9 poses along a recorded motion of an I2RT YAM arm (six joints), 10 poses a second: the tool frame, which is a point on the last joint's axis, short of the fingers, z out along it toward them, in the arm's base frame.
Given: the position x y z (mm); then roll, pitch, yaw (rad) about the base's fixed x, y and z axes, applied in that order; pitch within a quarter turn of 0, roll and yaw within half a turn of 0.
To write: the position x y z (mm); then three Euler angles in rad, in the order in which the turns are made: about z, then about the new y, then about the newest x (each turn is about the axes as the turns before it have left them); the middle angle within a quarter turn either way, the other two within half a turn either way. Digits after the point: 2 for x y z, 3 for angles.
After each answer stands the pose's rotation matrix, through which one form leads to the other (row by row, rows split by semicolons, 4 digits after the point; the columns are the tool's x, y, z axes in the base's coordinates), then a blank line. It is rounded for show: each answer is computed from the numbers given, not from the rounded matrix.
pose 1, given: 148.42 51.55 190.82 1.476 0.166 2.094
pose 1, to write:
148.42 51.55 190.82 2.094 0.166 1.476
-0.4928 -0.1642 0.8545; 0.8543 0.0952 0.5110; -0.1652 0.9818 0.0934

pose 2, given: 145.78 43.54 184.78 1.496 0.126 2.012
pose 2, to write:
145.78 43.54 184.78 2.012 0.126 1.496
-0.4236 -0.1211 0.8977; 0.8971 0.0814 0.4343; -0.1257 0.9893 0.0741

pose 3, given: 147.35 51.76 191.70 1.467 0.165 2.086
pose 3, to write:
147.35 51.76 191.70 2.086 0.165 1.467
-0.4860 -0.1707 0.8571; 0.8584 0.0911 0.5049; -0.1643 0.9811 0.1022

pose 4, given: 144.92 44.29 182.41 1.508 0.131 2.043
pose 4, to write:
144.92 44.29 182.41 2.043 0.131 1.508
-0.4510 -0.1152 0.8851; 0.8829 0.0876 0.4613; -0.1306 0.9895 0.0622

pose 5, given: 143.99 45.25 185.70 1.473 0.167 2.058
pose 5, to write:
143.99 45.25 185.70 2.058 0.167 1.473
-0.4616 -0.1637 0.8718; 0.8714 0.1005 0.4803; -0.1662 0.9814 0.0963

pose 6, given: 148.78 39.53 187.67 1.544 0.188 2.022
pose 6, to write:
148.78 39.53 187.67 2.022 0.188 1.544
-0.4284 -0.1056 0.8974; 0.8841 0.1564 0.4404; -0.1869 0.9820 0.0263

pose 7, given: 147.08 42.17 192.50 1.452 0.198 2.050
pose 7, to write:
147.08 42.17 192.50 2.050 0.198 1.452
-0.4521 -0.1952 0.8704; 0.8700 0.1187 0.4785; -0.1967 0.9736 0.1162

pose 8, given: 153.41 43.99 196.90 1.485 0.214 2.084
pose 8, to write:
153.41 43.99 196.90 2.084 0.214 1.485
-0.4798 -0.1785 0.8590; 0.8513 0.1423 0.5050; -0.2124 0.9736 0.0837

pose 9, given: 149.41 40.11 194.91 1.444 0.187 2.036
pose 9, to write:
149.41 40.11 194.91 2.036 0.187 1.444
-0.4408 -0.1957 0.8760; 0.8781 0.1081 0.4660; -0.1859 0.9747 0.1243

